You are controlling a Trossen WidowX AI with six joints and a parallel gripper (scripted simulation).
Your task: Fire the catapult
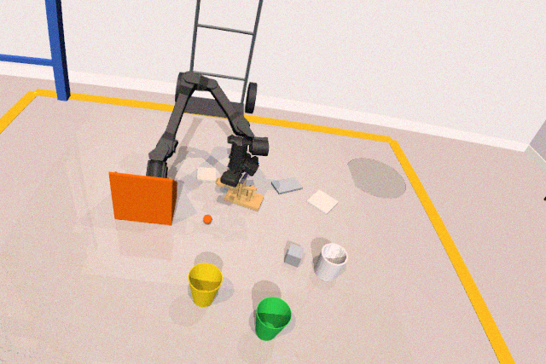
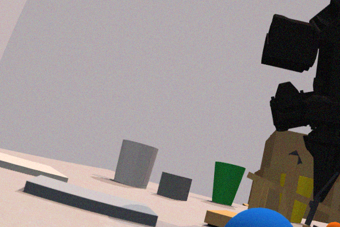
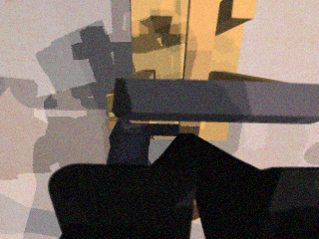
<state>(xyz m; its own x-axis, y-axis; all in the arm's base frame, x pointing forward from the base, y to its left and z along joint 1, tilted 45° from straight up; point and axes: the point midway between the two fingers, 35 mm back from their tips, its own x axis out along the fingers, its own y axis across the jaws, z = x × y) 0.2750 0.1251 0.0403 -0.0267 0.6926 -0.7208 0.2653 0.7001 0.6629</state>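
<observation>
Right now the wooden catapult is 1 cm to the left of my gripper tip and 1 cm ahead of it. Also, from my gripper tip: orange ball (16 cm to the right, 8 cm behind, 4 cm below); then grey cube (29 cm to the right, 23 cm ahead, 3 cm below); then blue ball (20 cm to the left, 8 cm ahead, 3 cm below).
</observation>
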